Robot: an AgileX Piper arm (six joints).
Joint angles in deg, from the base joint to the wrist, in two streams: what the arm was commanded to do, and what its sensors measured. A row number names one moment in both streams.
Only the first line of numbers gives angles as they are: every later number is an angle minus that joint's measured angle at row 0.
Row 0, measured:
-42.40, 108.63, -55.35, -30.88, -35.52, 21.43
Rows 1 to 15, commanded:
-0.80, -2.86, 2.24, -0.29, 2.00, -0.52
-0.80, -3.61, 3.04, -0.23, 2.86, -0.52
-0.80, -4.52, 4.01, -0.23, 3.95, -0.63
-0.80, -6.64, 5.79, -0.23, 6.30, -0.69
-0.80, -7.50, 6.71, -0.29, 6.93, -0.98
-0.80, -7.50, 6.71, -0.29, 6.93, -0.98
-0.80, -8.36, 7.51, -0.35, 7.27, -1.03
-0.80, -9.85, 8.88, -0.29, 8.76, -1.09
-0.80, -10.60, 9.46, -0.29, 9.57, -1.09
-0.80, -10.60, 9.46, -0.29, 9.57, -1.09
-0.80, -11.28, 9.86, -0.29, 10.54, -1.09
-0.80, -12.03, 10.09, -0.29, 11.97, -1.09
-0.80, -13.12, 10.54, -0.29, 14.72, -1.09
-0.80, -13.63, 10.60, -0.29, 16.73, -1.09
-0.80, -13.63, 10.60, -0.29, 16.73, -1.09
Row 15, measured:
-0.51, -11.74, 10.09, -0.17, 12.49, -0.69
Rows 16 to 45, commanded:
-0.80, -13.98, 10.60, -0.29, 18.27, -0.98
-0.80, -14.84, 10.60, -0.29, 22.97, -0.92
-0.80, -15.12, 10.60, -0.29, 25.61, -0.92
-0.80, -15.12, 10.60, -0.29, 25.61, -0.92
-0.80, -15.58, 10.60, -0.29, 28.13, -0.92
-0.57, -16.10, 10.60, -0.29, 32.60, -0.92
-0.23, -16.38, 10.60, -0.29, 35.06, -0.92
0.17, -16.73, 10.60, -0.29, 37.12, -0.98
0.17, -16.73, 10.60, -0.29, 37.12, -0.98
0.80, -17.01, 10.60, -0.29, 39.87, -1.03
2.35, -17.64, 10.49, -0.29, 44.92, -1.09
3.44, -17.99, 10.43, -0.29, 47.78, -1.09
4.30, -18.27, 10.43, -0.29, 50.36, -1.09
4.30, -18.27, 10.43, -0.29, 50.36, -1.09
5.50, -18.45, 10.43, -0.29, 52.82, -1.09
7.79, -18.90, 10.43, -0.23, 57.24, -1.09
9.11, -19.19, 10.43, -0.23, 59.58, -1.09
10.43, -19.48, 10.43, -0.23, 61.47, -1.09
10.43, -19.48, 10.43, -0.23, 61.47, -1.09
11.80, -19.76, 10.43, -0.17, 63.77, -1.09
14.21, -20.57, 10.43, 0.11, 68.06, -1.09
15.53, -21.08, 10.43, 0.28, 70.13, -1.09
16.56, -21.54, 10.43, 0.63, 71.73, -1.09
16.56, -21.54, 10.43, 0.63, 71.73, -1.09
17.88, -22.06, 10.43, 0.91, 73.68, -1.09
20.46, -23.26, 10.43, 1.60, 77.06, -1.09
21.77, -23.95, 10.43, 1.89, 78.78, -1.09
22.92, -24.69, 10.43, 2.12, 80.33, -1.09
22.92, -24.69, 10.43, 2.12, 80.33, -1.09
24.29, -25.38, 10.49, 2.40, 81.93, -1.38
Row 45, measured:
22.52, -24.00, 10.43, 1.77, 78.55, -0.75
